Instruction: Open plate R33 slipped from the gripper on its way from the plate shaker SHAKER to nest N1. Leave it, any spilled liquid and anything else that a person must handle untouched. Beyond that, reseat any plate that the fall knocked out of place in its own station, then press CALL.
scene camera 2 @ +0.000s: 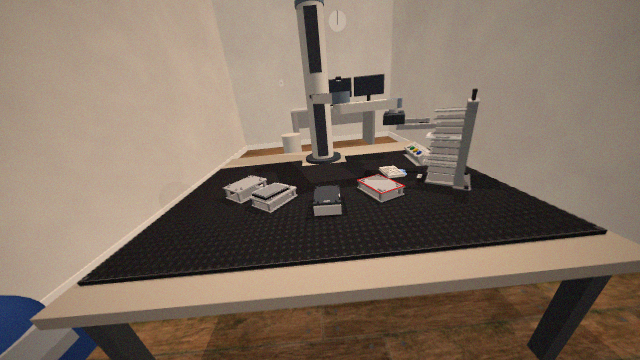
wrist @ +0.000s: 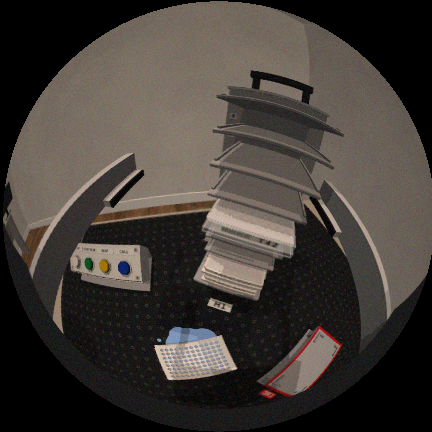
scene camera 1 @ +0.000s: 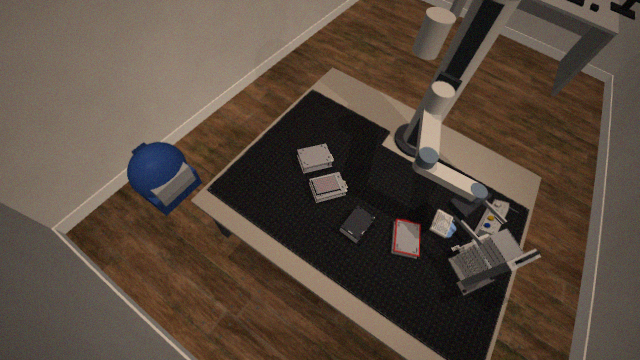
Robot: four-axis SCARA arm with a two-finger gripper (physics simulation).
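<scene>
My gripper is open and empty, raised in front of the rack H1. Plate T42 lies in a middle level of the rack and appears to stick out towards the front. More plates lie in the levels below it. Open plate R33 lies on the mat, with a blue spill at its edge. The blue CALL button is on the panel beside the rack.
A red-rimmed station stands near R33. A dark-topped device and two light stations stand farther off. The rack has a black top handle.
</scene>
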